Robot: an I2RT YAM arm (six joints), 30 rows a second.
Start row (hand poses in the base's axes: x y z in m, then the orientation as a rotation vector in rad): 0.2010 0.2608 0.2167 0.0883 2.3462 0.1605
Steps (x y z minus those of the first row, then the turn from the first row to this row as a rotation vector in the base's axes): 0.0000 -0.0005 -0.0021 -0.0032 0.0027 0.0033; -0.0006 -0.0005 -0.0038 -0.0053 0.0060 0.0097; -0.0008 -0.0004 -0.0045 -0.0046 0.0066 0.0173; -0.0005 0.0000 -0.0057 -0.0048 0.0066 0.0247; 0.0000 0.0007 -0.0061 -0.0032 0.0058 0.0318; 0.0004 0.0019 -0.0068 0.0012 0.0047 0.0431; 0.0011 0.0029 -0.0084 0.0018 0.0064 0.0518; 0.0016 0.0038 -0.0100 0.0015 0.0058 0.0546; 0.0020 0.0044 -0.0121 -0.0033 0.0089 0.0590; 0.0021 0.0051 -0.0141 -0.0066 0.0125 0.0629; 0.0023 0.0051 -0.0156 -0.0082 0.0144 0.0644
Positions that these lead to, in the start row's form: 0.2010 0.2603 0.2146 0.0831 2.3493 0.1583; 0.2004 0.2603 0.2129 0.0749 2.3532 0.1590; 0.2002 0.2604 0.2122 0.0664 2.3544 0.1635; 0.2005 0.2608 0.2110 0.0576 2.3549 0.1669; 0.2010 0.2615 0.2106 0.0500 2.3544 0.1723; 0.2014 0.2627 0.2099 0.0388 2.3538 0.1831; 0.2021 0.2637 0.2083 0.0290 2.3559 0.1880; 0.2026 0.2646 0.2067 0.0255 2.3555 0.1891; 0.2030 0.2652 0.2046 0.0182 2.3591 0.1856; 0.2031 0.2659 0.2026 0.0123 2.3631 0.1836; 0.2033 0.2659 0.2011 0.0099 2.3652 0.1824
